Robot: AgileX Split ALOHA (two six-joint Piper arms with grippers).
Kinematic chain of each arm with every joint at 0, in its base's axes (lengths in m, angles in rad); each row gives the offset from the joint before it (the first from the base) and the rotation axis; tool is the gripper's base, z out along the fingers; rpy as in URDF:
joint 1: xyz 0 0 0.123 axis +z
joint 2: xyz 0 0 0 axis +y
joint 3: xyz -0.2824 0 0.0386 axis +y
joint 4: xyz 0.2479 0 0.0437 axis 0.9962 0 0.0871
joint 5: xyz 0 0 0 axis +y
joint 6: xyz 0.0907 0 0.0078 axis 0.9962 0 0.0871
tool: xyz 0 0 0 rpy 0 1.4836 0
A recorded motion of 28 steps. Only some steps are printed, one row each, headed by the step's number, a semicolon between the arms.
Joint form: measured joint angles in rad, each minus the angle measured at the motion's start. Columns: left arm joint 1, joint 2, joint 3, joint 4, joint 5, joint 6; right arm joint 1, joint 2, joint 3, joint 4, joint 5, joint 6.
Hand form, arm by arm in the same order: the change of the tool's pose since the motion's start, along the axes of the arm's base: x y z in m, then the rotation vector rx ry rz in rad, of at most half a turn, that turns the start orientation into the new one. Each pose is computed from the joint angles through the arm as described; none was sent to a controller.
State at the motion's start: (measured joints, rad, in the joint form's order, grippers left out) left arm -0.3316 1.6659 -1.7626 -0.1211 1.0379 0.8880; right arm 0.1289 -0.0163 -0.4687 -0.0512 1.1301 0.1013
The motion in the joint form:
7: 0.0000 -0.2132 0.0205 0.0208 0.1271 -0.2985; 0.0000 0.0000 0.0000 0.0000 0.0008 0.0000
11: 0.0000 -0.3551 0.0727 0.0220 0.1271 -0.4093; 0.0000 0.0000 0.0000 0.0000 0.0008 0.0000
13: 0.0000 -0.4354 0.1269 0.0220 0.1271 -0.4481; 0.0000 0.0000 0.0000 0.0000 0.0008 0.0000
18: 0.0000 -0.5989 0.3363 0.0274 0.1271 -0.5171; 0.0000 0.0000 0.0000 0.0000 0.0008 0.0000
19: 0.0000 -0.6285 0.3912 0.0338 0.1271 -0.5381; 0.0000 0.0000 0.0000 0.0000 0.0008 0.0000
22: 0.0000 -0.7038 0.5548 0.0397 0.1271 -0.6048; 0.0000 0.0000 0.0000 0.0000 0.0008 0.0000
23: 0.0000 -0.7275 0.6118 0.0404 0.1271 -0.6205; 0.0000 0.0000 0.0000 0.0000 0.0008 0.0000
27: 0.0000 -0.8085 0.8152 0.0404 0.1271 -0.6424; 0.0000 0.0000 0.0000 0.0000 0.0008 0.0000
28: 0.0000 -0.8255 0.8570 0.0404 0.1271 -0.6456; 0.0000 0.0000 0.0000 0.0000 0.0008 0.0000
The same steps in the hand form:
7: -0.0689 0.0249 0.0566 -0.1814 0.0236 0.2091; 0.0000 0.0000 -0.0001 -0.0001 0.0008 0.0000
11: -0.1122 0.0399 0.0801 -0.2890 -0.0213 0.2785; 0.0000 0.0000 -0.0001 -0.0001 0.0008 0.0000
13: -0.1355 0.0479 0.0838 -0.3260 -0.0314 0.3017; 0.0000 0.0000 -0.0001 -0.0001 0.0008 0.0000
18: -0.1743 0.0618 0.0576 -0.3439 0.0292 0.3588; 0.0000 0.0000 -0.0001 -0.0001 0.0008 0.0000
19: -0.1800 0.0643 0.0472 -0.3396 0.0546 0.3802; 0.0000 0.0000 -0.0001 -0.0001 0.0008 0.0000
22: -0.1941 0.0697 0.0126 -0.3306 0.1478 0.4460; 0.0000 0.0000 -0.0001 -0.0001 0.0008 0.0000
23: -0.1988 0.0713 -0.0003 -0.3218 0.1802 0.4641; 0.0000 0.0000 -0.0001 -0.0001 0.0008 0.0000
27: -0.2166 0.0775 -0.0479 -0.2680 0.2892 0.5033; 0.0000 0.0000 -0.0001 -0.0001 0.0008 0.0000
28: -0.2208 0.0789 -0.0579 -0.2562 0.3107 0.5104; 0.0000 0.0000 -0.0001 -0.0001 0.0008 0.0000

